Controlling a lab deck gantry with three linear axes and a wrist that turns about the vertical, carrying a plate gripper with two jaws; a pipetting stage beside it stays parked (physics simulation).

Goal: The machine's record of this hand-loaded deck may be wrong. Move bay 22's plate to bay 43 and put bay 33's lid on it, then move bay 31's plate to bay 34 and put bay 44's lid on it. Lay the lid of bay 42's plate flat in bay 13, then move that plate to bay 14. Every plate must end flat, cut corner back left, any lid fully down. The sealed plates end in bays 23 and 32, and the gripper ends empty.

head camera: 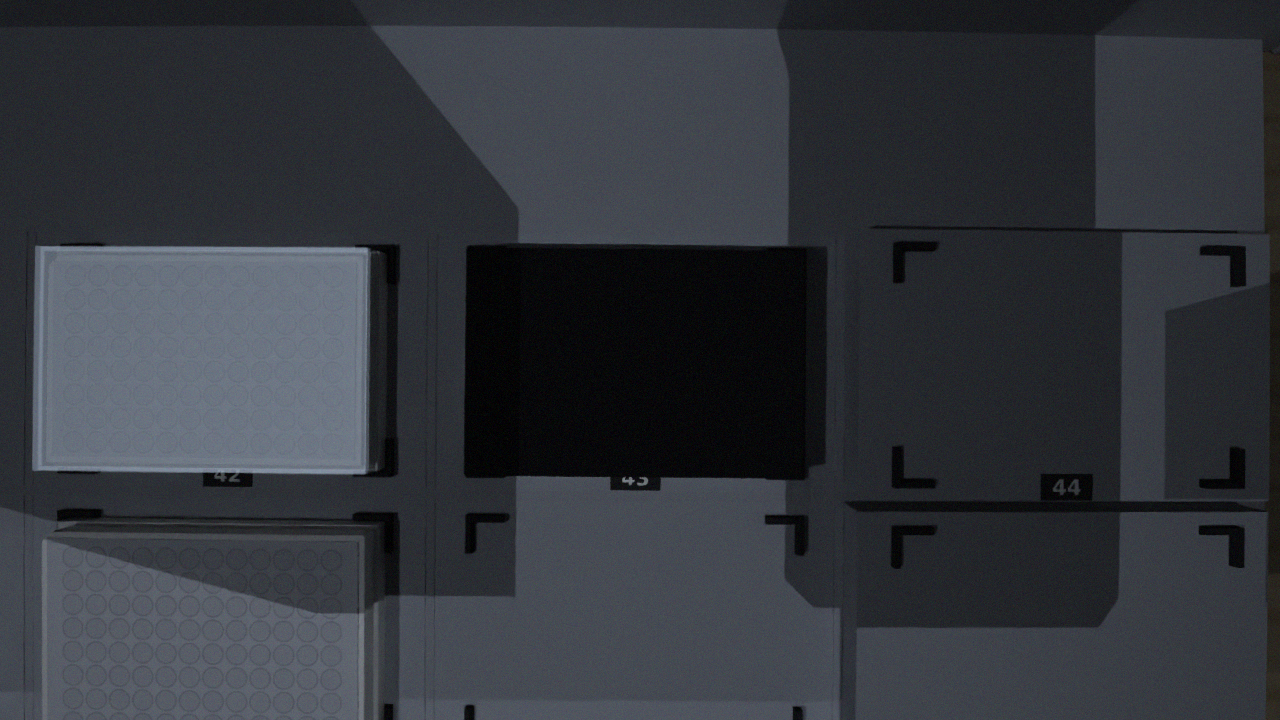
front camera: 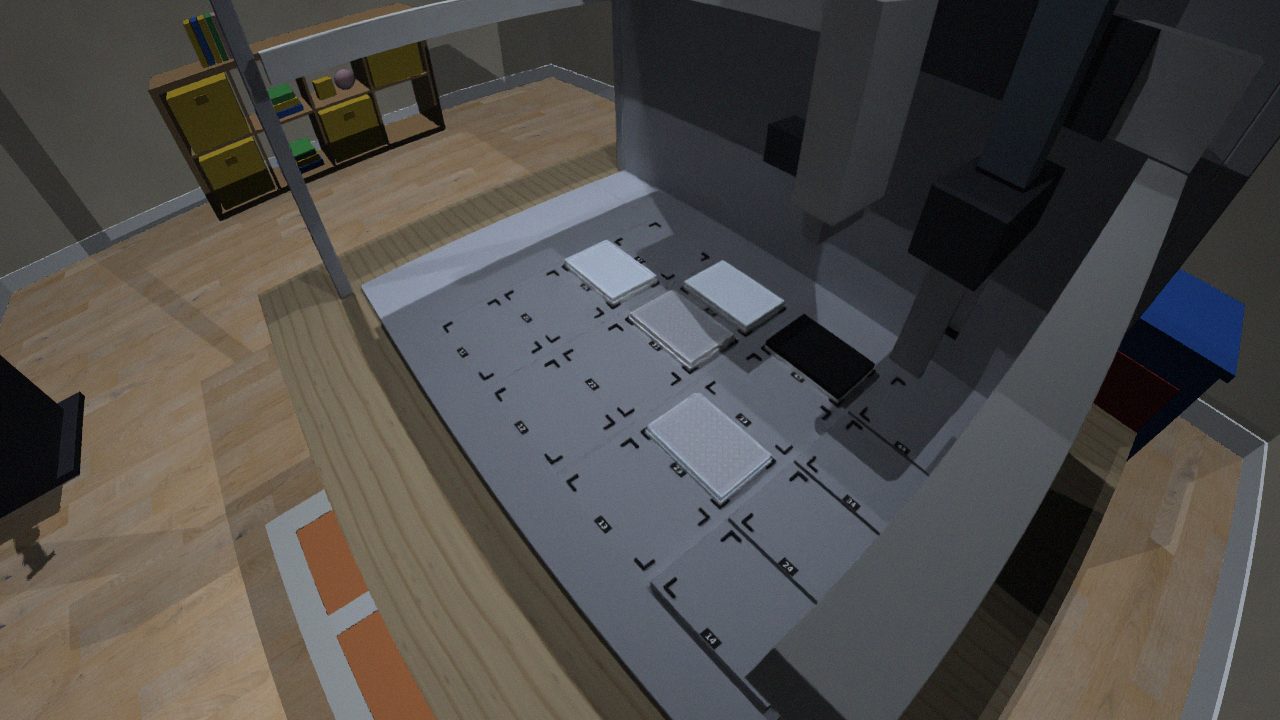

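Seen in the pictures: gripper, fingertip midpoint: (front camera: 925, 346); robot's base, link origin: (front camera: 445, 327).
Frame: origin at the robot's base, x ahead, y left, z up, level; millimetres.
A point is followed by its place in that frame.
Observation:
A black lid (front camera: 819, 355) {x 394, y 357, z 16 mm} (head camera: 635, 358) {x 392, y 366, z 17 mm} lies flat on a plate in bay 43; a thin pale edge shows under it in the front view. A white lidded plate (front camera: 733, 293) {x 232, y 358, z 16 mm} (head camera: 201, 358) {x 229, y 364, z 17 mm} sits in bay 42. Another white plate (front camera: 610, 268) {x 69, y 256, z 16 mm} sits in bay 31. A greyish plate (front camera: 682, 327) {x 236, y 253, z 14 mm} (head camera: 201, 635) {x 228, y 259, z 14 mm} sits in bay 32, and a pale plate (front camera: 708, 445) {x 397, y 145, z 14 mm} in bay 23. Bay 44 (front camera: 901, 446) {x 554, y 319, z 15 mm} (head camera: 1002, 358) {x 531, y 367, z 14 mm} and bay 33 (front camera: 742, 419) {x 391, y 211, z 0 mm} show no plate or lid. My gripper (front camera: 930, 349) {x 522, y 319, z 160 mm} is raised at the back right, open, holding nothing; its jaws are in shadow.
The parked pipetting stage (front camera: 854, 116) hangs left of the wrist. A pale frame beam (front camera: 1011, 429) {x 618, y 15, z 400 mm} crosses the right side of the front view, and a thin post (front camera: 290, 170) {x -207, y -104, z 230 mm} stands at the left. Raised edges (front camera: 774, 561) {x 542, y 99, z 13 mm} (head camera: 1056, 506) {x 558, y 309, z 6 mm} run beside the bays of the last column.

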